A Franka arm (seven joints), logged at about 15 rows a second.
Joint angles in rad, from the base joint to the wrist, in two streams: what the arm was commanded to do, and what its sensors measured. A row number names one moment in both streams.
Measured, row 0:
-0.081, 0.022, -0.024, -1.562, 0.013, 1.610, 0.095
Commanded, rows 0 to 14:
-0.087, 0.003, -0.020, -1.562, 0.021, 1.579, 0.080
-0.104, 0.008, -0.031, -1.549, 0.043, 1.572, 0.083
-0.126, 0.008, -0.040, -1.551, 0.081, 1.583, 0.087
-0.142, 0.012, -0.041, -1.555, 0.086, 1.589, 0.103
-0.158, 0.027, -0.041, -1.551, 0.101, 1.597, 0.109
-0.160, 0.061, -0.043, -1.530, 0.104, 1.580, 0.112
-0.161, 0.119, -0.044, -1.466, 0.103, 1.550, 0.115
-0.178, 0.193, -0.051, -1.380, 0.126, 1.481, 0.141
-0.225, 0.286, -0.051, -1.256, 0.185, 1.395, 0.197
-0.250, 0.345, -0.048, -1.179, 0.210, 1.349, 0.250
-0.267, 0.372, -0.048, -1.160, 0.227, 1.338, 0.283
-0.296, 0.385, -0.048, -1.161, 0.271, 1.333, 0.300
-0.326, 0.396, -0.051, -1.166, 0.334, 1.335, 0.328
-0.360, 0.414, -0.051, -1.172, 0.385, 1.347, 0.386
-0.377, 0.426, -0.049, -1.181, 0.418, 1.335, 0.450
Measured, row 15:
-0.326, 0.383, -0.059, -1.223, 0.339, 1.373, 0.345
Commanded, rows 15 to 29:
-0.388, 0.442, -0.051, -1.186, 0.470, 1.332, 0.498
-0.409, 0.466, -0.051, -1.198, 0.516, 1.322, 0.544
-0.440, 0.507, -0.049, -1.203, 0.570, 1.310, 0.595
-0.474, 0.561, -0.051, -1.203, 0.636, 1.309, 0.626
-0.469, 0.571, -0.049, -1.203, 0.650, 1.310, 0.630
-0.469, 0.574, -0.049, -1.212, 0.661, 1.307, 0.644
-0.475, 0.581, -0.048, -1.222, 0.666, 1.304, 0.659
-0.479, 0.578, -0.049, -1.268, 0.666, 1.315, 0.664
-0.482, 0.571, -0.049, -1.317, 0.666, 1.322, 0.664
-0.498, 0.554, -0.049, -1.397, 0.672, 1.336, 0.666
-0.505, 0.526, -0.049, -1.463, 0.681, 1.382, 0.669
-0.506, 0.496, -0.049, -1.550, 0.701, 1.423, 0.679
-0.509, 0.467, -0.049, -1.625, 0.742, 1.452, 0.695
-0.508, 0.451, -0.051, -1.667, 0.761, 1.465, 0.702
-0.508, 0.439, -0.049, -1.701, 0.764, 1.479, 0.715
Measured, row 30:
-0.499, 0.537, -0.061, -1.542, 0.727, 1.420, 0.681
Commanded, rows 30 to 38:
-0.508, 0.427, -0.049, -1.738, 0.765, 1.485, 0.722
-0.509, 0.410, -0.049, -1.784, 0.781, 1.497, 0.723
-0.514, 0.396, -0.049, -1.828, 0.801, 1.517, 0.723
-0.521, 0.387, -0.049, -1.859, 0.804, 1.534, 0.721
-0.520, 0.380, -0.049, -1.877, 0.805, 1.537, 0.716
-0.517, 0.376, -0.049, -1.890, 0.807, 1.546, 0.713
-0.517, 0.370, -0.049, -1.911, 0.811, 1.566, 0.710
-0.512, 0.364, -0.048, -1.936, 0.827, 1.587, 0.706
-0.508, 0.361, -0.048, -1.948, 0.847, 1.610, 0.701
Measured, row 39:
-0.504, 0.405, -0.059, -1.876, 0.804, 1.556, 0.709
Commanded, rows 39 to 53:
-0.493, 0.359, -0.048, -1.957, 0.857, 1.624, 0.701
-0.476, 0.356, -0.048, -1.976, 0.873, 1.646, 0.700
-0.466, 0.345, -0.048, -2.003, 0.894, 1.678, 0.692
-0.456, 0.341, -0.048, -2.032, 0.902, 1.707, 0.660
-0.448, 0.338, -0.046, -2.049, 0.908, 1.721, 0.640
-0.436, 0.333, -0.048, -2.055, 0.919, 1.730, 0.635
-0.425, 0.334, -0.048, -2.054, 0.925, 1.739, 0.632
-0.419, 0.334, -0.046, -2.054, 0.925, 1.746, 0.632
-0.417, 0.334, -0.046, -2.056, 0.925, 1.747, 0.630
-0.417, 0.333, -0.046, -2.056, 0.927, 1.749, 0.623
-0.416, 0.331, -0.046, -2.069, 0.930, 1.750, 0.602
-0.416, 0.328, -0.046, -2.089, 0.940, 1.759, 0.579
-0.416, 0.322, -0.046, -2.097, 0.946, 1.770, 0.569
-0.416, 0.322, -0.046, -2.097, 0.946, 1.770, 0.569
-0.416, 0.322, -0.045, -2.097, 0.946, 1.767, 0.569
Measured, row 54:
-0.411, 0.357, -0.049, -2.054, 0.921, 1.746, 0.598
